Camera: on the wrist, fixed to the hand. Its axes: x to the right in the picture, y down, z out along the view.
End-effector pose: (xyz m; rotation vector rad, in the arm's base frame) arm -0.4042 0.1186 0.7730 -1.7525 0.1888 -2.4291
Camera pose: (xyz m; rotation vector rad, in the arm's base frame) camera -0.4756 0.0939 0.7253 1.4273 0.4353 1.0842
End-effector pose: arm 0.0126 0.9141 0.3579 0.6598 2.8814 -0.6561
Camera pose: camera 0.0405 0.9676 0.4239 -1.5746 2.4090 -0.0762
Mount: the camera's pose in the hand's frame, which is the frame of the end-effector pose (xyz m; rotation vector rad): -0.0176 0.0301 -0.0823 -0.4794 -0.4491 -1.4995
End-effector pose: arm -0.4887 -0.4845 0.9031 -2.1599 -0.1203 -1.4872
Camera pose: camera -0.5550 -0.5443 0.8988 1.7395 1.2729 1.0135
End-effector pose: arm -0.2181 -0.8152 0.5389 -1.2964 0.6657 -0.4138
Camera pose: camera -0.2880 -0.8580 0.5032 -2.1086 -0.7738 -1.1430
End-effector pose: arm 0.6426 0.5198 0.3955 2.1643 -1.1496 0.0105
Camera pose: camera 0.6337 0.5678 0.4704 2.0766 0.4867 -1.2714
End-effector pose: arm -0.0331 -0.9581 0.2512 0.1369 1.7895 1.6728
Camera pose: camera -0.0741 -1.0315 0.2815 -0.7845 0.6404 0.7468
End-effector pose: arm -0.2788 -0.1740 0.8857 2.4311 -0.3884 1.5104
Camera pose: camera -0.3655 -0.1717 0.9074 1.7183 0.7722 0.1731
